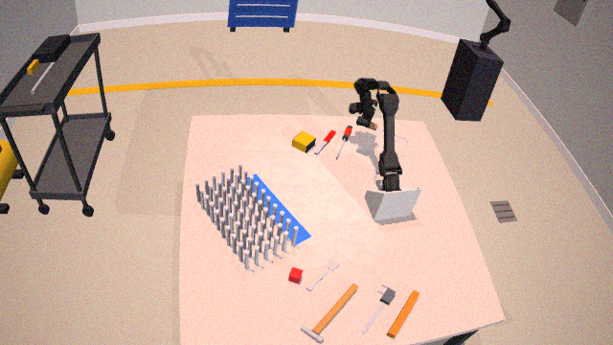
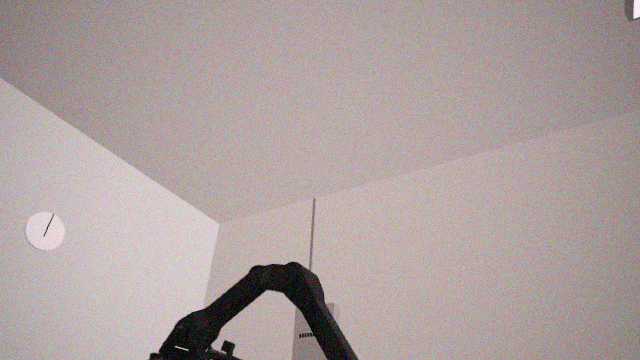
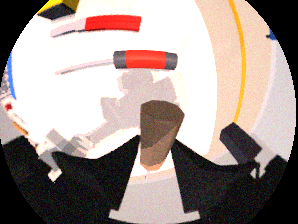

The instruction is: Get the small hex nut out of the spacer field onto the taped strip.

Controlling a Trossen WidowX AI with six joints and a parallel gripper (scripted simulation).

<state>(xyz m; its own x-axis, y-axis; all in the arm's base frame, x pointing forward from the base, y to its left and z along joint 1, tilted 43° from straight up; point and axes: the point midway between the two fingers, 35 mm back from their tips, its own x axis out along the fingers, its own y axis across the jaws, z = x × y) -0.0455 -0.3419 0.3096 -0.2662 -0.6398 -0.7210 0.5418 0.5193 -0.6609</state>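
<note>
The brown-handled screwdriver lies 9 cm behind my gripper tip and 6 cm to the left of it. Also, from my gripper tip: blue taped strip: 51 cm ahead, 39 cm to the left, 10 cm below; then yellow block: 32 cm ahead, 2 cm to the left, 8 cm below; then fork-ended tool: 39 cm ahead, 74 cm to the left, 9 cm below.
</note>
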